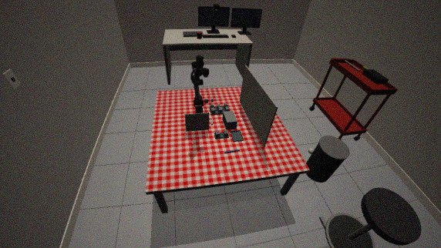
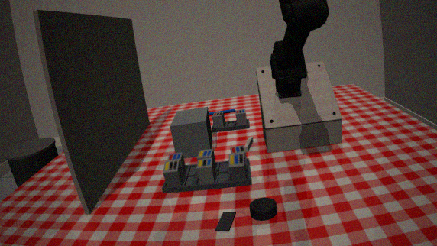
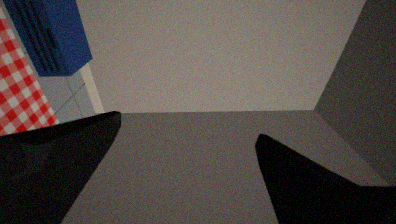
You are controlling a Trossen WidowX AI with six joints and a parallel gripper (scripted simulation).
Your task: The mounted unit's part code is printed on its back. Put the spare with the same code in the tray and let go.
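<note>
The spare lies 53 cm below my gripper tip, 28 cm to the left of it and 18 cm ahead of it. Also, from my gripper tip: blue pen (57 cm below, 27 cm ahead, 25 cm to the right); then tall grey panel (54 cm ahead, 35 cm below, 12 cm to the left); then grey mounted unit (52 cm below, 32 cm ahead, 11 cm to the left).
</note>
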